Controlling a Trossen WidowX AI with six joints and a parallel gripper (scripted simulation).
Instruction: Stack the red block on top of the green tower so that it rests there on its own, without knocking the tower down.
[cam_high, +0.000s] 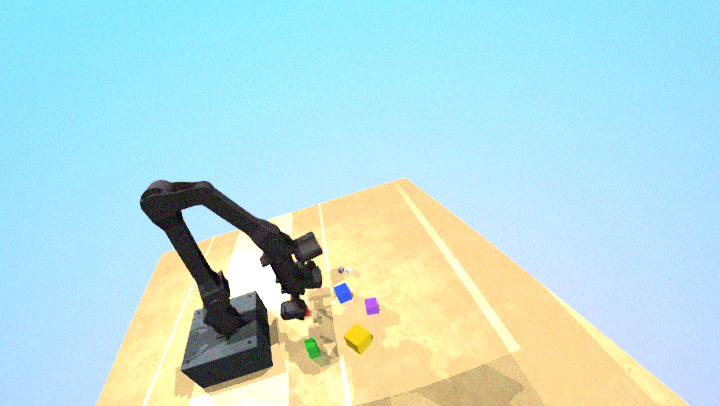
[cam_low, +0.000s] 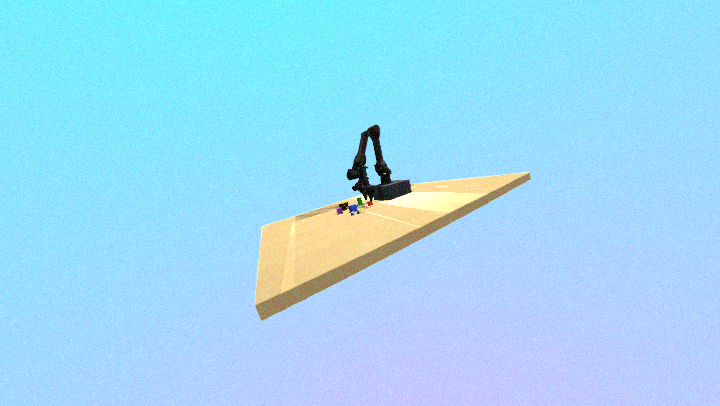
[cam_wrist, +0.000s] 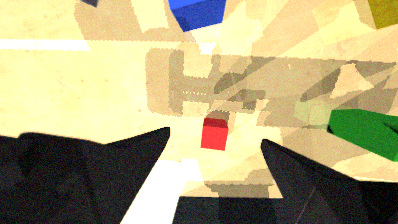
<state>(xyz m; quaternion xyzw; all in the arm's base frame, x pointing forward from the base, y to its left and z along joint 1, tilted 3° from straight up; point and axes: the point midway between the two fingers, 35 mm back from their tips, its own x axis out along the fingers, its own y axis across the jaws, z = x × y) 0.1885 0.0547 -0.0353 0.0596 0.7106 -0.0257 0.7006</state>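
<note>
The red block lies 2 cm below my gripper tip. Round my gripper tip: yellow block: 12 cm ahead, 15 cm to the right, 1 cm below; purple block: 19 cm ahead, 6 cm to the right, 1 cm below; blue block: 12 cm ahead, 1 cm to the left, 1 cm below.
</note>
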